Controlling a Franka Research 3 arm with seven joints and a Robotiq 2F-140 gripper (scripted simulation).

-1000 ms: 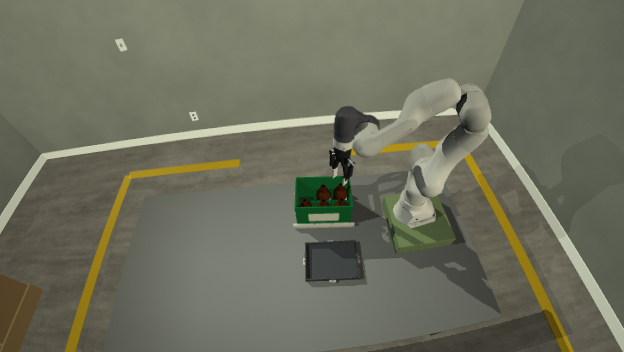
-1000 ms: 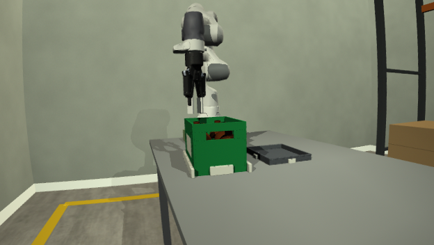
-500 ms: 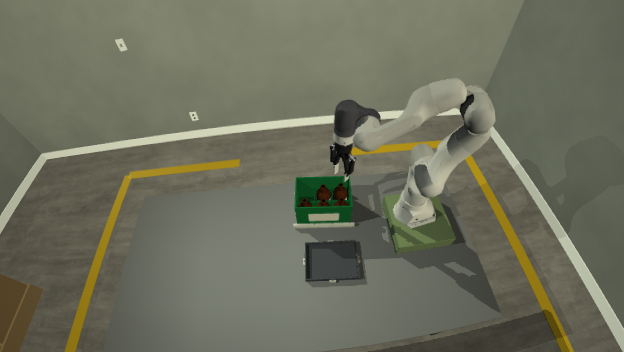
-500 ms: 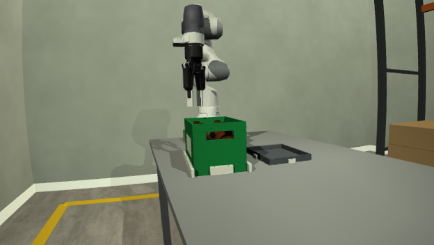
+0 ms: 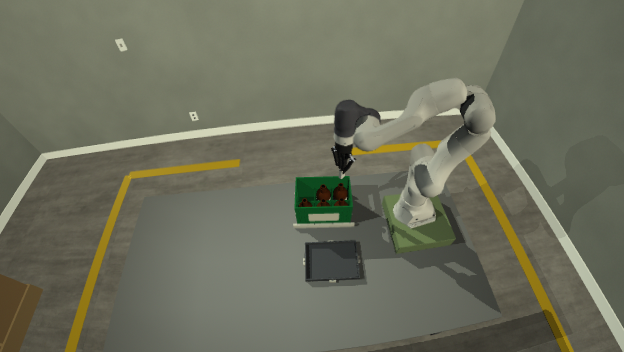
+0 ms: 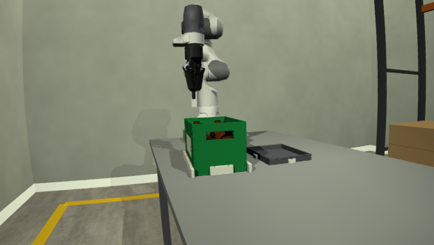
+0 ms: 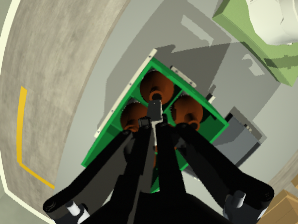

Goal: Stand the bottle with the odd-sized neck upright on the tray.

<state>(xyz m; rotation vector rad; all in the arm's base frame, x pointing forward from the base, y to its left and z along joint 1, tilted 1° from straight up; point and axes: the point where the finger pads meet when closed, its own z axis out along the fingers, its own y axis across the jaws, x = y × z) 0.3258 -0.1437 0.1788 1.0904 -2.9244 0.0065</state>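
Now: hand 9 cm short of the green crate, 4 cm to the right of it and 17 cm above it. Also, from my hand: dark grey tray 8 cm ahead, 33 cm to the left, 24 cm below.
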